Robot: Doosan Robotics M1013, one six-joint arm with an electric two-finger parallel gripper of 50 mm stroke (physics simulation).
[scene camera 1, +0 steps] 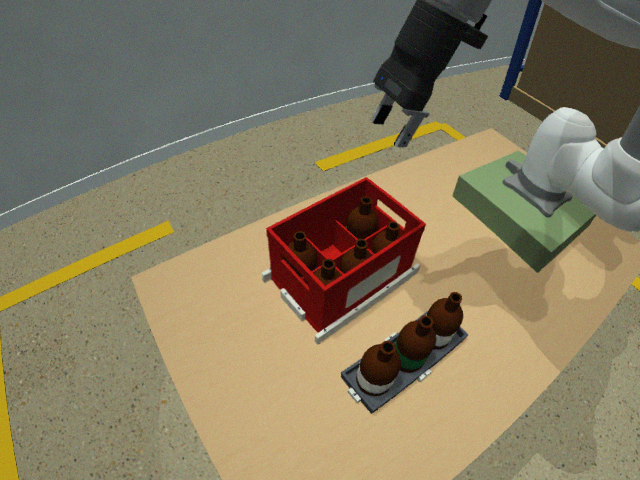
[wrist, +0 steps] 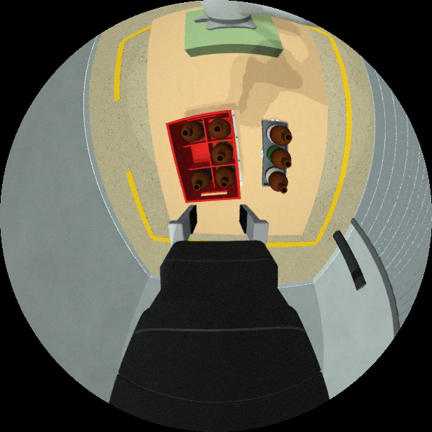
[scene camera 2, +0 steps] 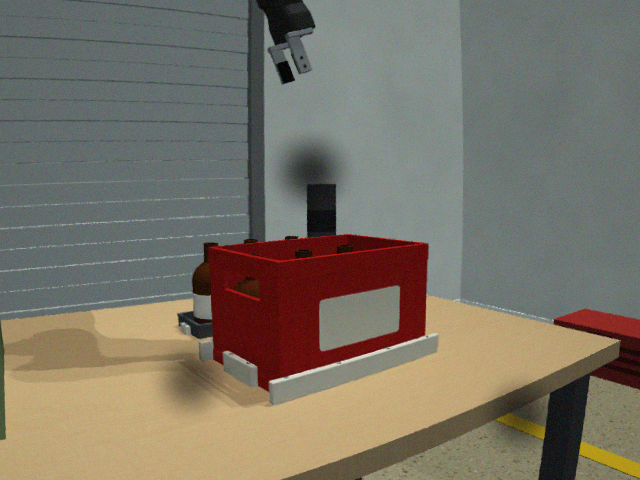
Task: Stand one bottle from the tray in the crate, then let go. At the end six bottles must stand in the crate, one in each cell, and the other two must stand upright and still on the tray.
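Frame: origin at the arm's base, x ahead, y left, z up, level; millimetres.
Seen in the pictures: gripper, fingertip midpoint: (scene camera 1: 387, 134) (scene camera 2: 296, 77); arm's base, origin of the base link: (scene camera 1: 537, 190).
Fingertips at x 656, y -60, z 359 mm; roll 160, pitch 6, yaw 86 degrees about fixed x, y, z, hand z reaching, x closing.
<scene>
Pixels of each thing's middle, then the offset from my fingertips to it. "*": a spot on its surface instead. Level surfaces: height alone.
- red crate, body centre: (scene camera 2: 320, 303) (scene camera 1: 345, 253) dx -4, dy -66, dz -348 mm
- far row's middle cell, surface spot: (scene camera 1: 331, 252) * dx -22, dy -136, dz -427 mm
- dark tray, body centre: (scene camera 2: 253, 315) (scene camera 1: 407, 356) dx +10, dy +183, dz -422 mm
- green-labelled bottle, body centre: (scene camera 1: 416, 341) dx +9, dy +184, dz -352 mm
- wooden table, its level: dz -435 mm
My gripper (scene camera 1: 391, 131) (scene camera 2: 296, 76) (wrist: 217, 213) is open and empty, high above and apart from the red crate (scene camera 1: 330, 299) (scene camera 2: 248, 330) (wrist: 212, 199). Brown bottles stand in the crate: three in the row near the tray, and two in the end cells of the far row. The far row's middle cell (scene camera 1: 331, 252) (wrist: 200, 152) is empty. On the dark tray (scene camera 1: 373, 404) (scene camera 2: 206, 330) (wrist: 265, 145) stand a white-labelled bottle (scene camera 1: 445, 316) (scene camera 2: 203, 281) (wrist: 281, 135), a green-labelled bottle (scene camera 1: 416, 338) (wrist: 281, 157) and another white-labelled bottle (scene camera 1: 379, 364) (wrist: 276, 179), all upright.
White rails (scene camera 1: 361, 307) (scene camera 2: 356, 366) run along the crate's foot. The green base block (scene camera 1: 516, 217) (wrist: 232, 42) bears the arm's foot. The wooden table (scene camera 1: 206, 335) (scene camera 2: 129, 413) (wrist: 200, 75) carries the crate, tray and block. Small white clips hold the tray's sides.
</scene>
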